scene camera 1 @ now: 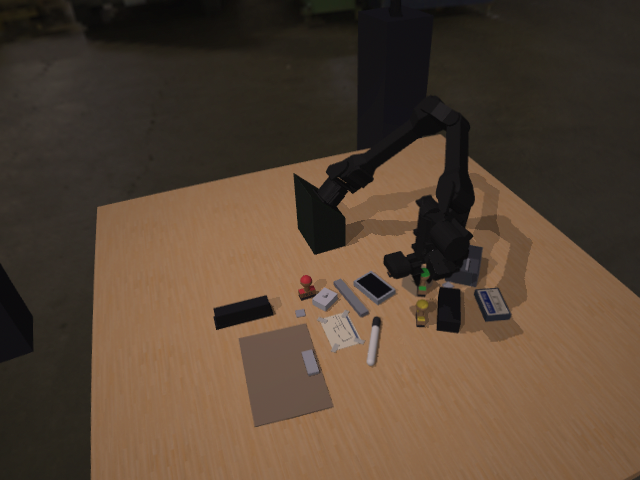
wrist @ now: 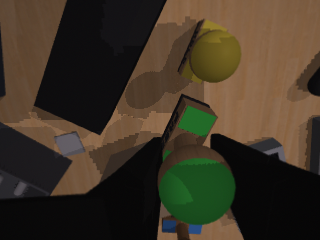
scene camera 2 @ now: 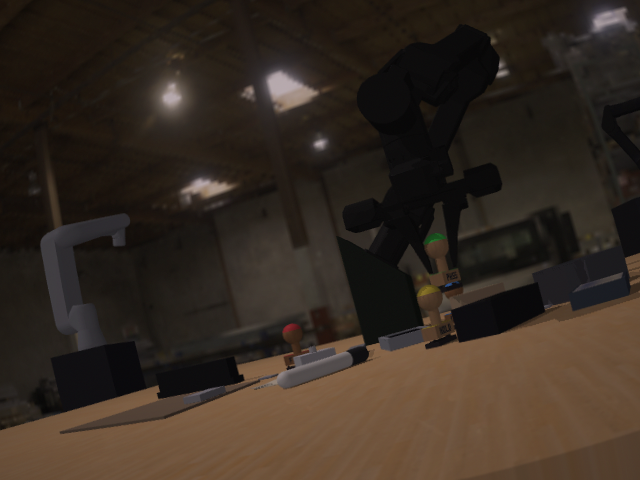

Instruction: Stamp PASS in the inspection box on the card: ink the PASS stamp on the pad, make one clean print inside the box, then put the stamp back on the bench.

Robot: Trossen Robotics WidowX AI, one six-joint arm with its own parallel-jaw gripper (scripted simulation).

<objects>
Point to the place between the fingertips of my gripper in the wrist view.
At 185, 143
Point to a long black block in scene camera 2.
222, 372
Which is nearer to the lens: the green-knobbed PASS stamp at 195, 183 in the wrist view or the yellow-knobbed stamp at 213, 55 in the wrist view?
The green-knobbed PASS stamp.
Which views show my gripper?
Scene camera 1, the wrist view and scene camera 2: all of them.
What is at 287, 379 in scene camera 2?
A white marker.
</objects>
